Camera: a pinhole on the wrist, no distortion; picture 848 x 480 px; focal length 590.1 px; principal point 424.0 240.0 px. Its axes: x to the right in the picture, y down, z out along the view. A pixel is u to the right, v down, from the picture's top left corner.
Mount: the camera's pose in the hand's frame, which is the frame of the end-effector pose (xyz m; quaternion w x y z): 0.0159 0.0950 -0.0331 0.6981 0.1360 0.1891 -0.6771
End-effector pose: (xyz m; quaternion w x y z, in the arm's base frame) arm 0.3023 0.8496 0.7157 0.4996 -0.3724 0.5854 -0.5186
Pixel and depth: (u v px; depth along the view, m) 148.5 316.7 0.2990
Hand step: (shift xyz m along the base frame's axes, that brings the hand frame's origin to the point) 0.2751 -0.1261 -0.0908
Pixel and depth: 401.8 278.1 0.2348
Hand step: 0.1628 -0.0897 -0.0021
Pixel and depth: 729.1 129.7 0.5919
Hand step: 0.3272 -0.1268 0.4606
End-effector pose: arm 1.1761 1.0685 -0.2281 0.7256 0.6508 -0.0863 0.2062
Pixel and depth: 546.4 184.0 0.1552
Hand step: 0.0272 -0.0876 0.0148
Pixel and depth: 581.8 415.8 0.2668
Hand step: 0.1641 -0.1480 -0.0071
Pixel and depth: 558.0 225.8 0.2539
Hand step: 0.0805 -0.1635 -0.0284
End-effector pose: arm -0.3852 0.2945 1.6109 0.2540 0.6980 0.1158 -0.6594
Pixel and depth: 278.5 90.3 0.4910
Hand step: -0.4205 -0.2066 0.0641
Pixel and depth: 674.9 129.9 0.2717
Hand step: -0.2051 0.0317 -0.0155
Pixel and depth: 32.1 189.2 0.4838
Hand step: -0.3869 -0.4170 0.0234
